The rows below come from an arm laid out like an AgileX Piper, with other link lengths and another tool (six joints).
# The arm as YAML. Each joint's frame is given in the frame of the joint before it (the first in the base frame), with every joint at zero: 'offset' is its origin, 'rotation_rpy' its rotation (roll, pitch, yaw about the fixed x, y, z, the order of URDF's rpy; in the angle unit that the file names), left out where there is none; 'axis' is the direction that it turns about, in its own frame. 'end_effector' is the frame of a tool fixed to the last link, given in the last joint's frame.
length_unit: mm
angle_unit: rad
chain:
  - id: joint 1
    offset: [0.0, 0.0, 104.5]
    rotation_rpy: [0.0, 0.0, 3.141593]
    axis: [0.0, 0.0, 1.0]
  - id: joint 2
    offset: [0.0, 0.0, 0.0]
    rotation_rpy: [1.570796, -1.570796, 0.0]
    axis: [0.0, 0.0, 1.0]
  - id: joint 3
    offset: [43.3, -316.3, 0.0]
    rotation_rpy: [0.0, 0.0, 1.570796]
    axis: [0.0, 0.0, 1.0]
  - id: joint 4
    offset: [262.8, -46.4, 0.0]
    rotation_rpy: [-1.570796, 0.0, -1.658]
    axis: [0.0, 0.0, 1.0]
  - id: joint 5
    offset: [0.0, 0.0, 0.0]
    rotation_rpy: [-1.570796, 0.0, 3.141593]
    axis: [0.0, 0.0, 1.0]
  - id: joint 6
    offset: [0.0, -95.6, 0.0]
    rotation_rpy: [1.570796, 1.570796, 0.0]
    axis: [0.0, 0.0, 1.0]
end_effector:
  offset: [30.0, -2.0, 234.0]
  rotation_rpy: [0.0, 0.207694, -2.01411]
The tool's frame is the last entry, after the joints.
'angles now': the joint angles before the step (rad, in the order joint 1, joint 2, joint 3, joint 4, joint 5, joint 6). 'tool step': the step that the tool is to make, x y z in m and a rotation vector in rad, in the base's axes. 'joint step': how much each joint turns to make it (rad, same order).
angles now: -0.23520, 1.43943, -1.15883, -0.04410, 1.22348, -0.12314
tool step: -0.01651, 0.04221, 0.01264, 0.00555, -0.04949, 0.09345
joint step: 0.11458, -0.13844, 0.08942, 0.01094, 0.00202, 0.01951
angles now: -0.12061, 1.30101, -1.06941, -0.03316, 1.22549, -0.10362
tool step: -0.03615, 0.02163, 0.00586, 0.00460, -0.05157, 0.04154
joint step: 0.06177, -0.18105, 0.12463, 0.00477, 0.00605, 0.01999
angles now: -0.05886, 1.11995, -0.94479, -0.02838, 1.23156, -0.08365
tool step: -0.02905, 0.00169, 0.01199, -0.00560, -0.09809, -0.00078
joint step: 0.00001, -0.19999, 0.09608, -0.00001, 0.00568, 0.00066
